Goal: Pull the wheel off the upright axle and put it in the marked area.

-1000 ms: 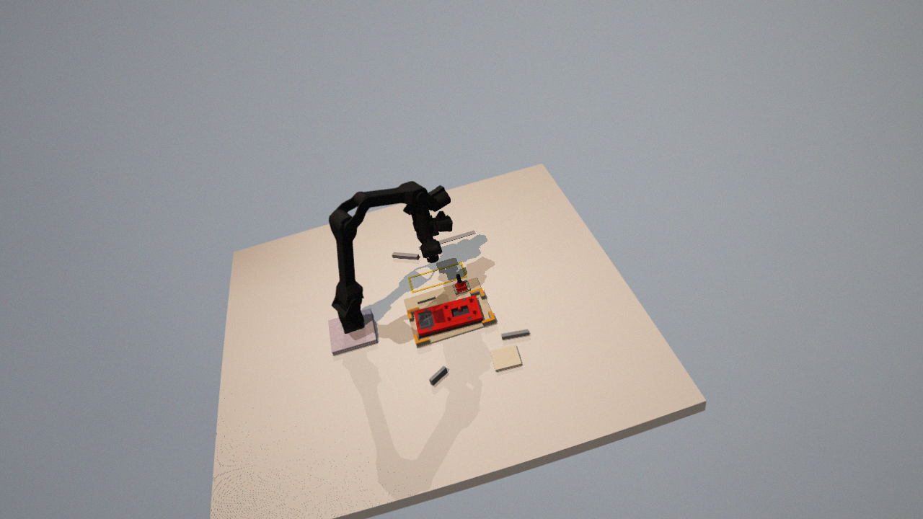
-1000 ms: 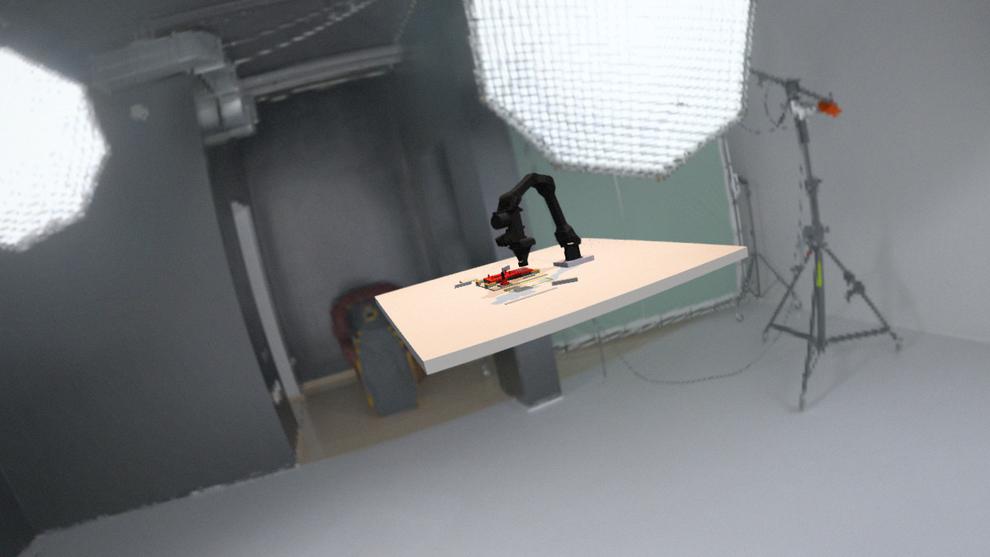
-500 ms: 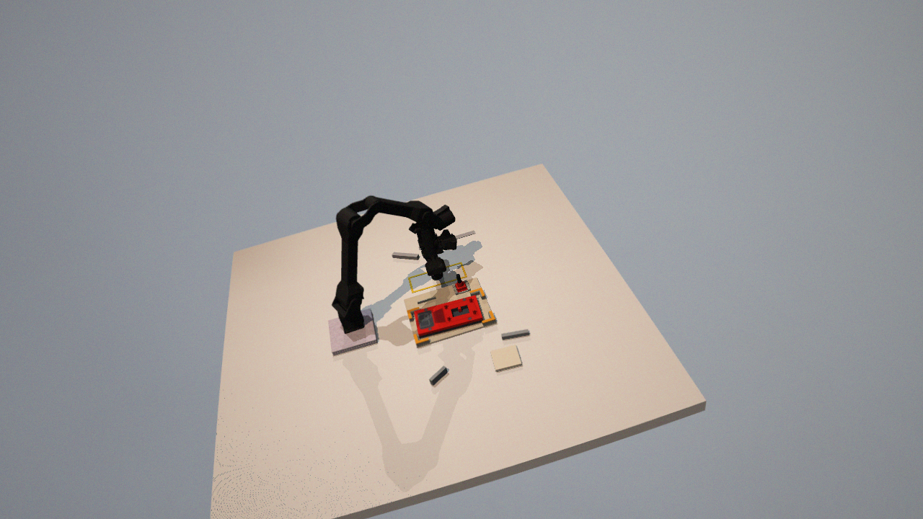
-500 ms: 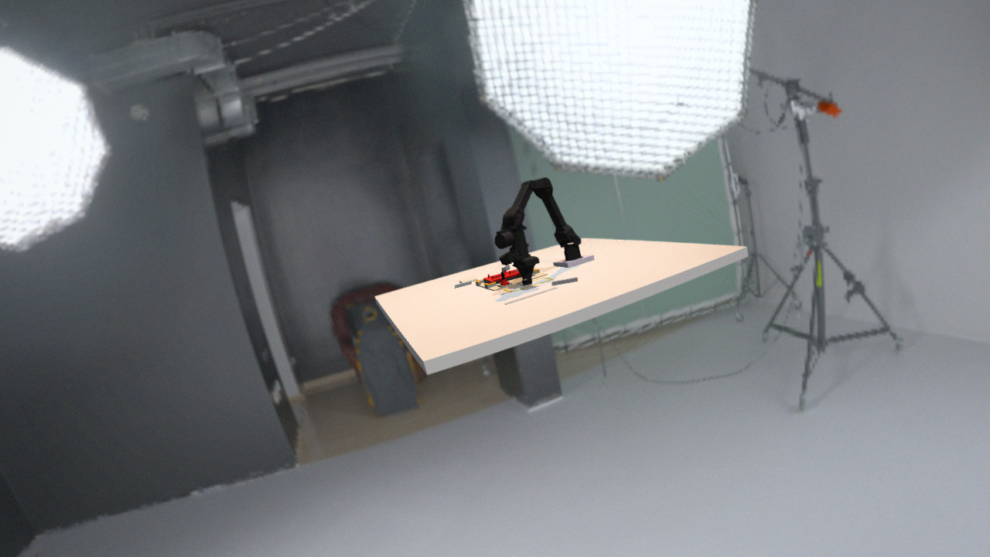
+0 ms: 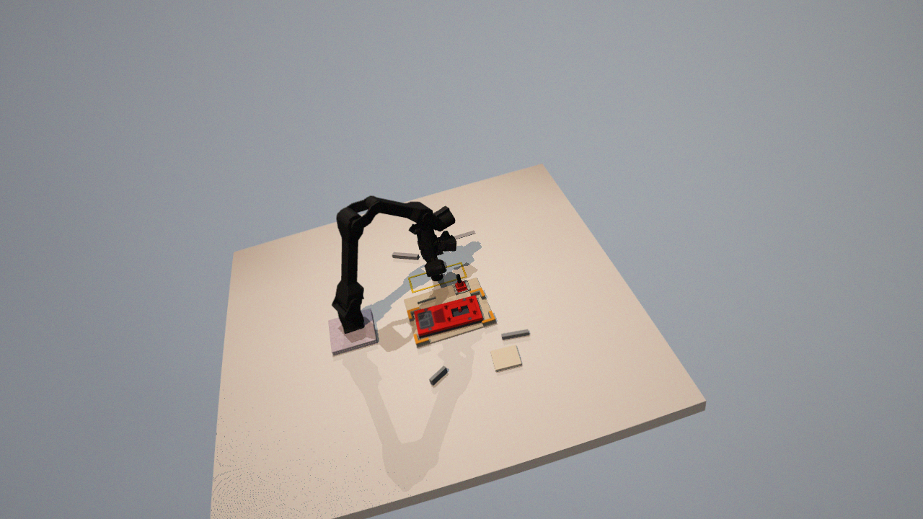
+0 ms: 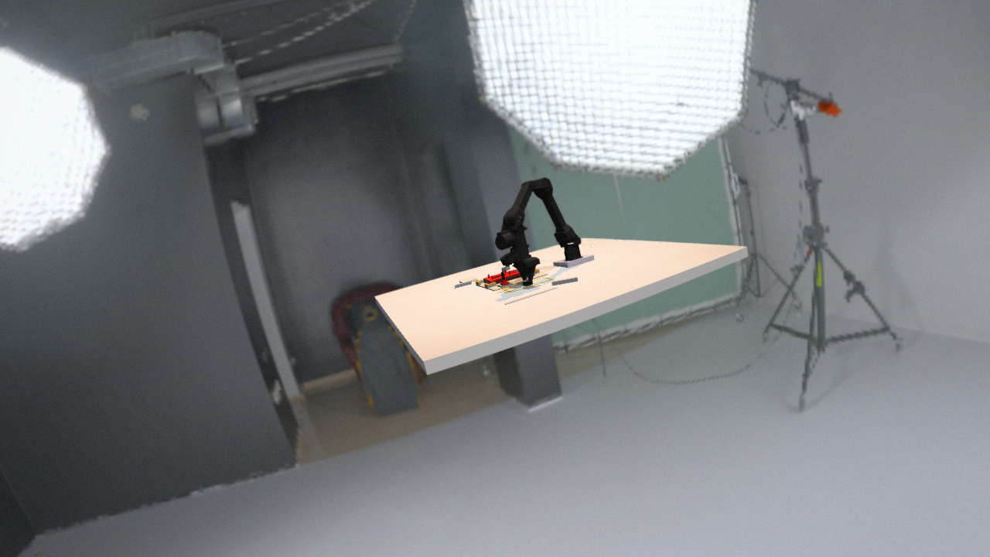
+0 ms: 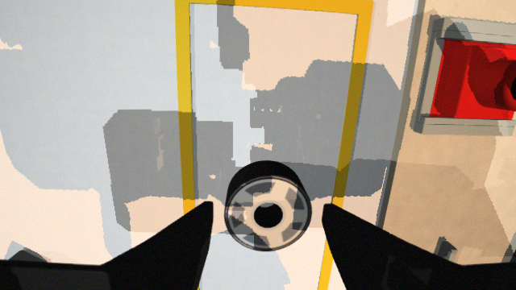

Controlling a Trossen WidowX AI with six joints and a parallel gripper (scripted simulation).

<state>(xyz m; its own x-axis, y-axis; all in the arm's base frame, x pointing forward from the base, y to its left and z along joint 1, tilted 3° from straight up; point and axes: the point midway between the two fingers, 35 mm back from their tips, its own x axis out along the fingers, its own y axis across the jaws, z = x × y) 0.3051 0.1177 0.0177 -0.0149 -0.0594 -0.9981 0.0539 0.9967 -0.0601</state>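
Now: the wheel right at my gripper tip. The rest, counted from my gripper tip: tan tile (45 cm to the right, 9 cm ahead, 1 cm below).
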